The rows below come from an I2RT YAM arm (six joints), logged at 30 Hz.
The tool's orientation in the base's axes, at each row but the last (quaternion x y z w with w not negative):
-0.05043, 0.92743, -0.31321, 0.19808
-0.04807, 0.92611, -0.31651, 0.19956
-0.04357, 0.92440, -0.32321, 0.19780
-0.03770, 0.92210, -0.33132, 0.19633
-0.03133, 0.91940, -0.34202, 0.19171
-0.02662, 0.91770, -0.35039, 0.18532
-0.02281, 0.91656, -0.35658, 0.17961
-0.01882, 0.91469, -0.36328, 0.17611
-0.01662, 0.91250, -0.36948, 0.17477
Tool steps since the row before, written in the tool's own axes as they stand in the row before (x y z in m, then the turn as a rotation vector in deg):
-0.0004, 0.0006, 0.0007, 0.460, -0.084, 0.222
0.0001, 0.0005, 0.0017, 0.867, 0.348, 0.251
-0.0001, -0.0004, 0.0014, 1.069, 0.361, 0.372
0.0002, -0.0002, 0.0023, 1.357, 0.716, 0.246
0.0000, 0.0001, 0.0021, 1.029, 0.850, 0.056
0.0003, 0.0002, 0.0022, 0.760, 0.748, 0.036
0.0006, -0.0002, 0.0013, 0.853, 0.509, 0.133
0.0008, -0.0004, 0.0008, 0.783, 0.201, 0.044
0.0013, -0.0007, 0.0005, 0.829, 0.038, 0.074
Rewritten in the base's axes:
0.0007, 0.0002, -0.0007, -0.336, -0.292, -0.265
0.0006, -0.0006, -0.0016, -0.681, -0.052, -0.685
0.0006, -0.0011, -0.0007, -0.818, -0.154, -0.848
0.0007, -0.0016, -0.0016, -1.110, 0.139, -1.079
0.0008, -0.0012, -0.0015, -0.868, 0.421, -0.924
0.0005, -0.0013, -0.0017, -0.633, 0.405, -0.757
-0.0001, -0.0011, -0.0009, -0.707, 0.148, -0.694
-0.0005, -0.0010, -0.0005, -0.700, -0.008, -0.406
-0.0011, -0.0011, -0.0003, -0.750, -0.154, -0.329

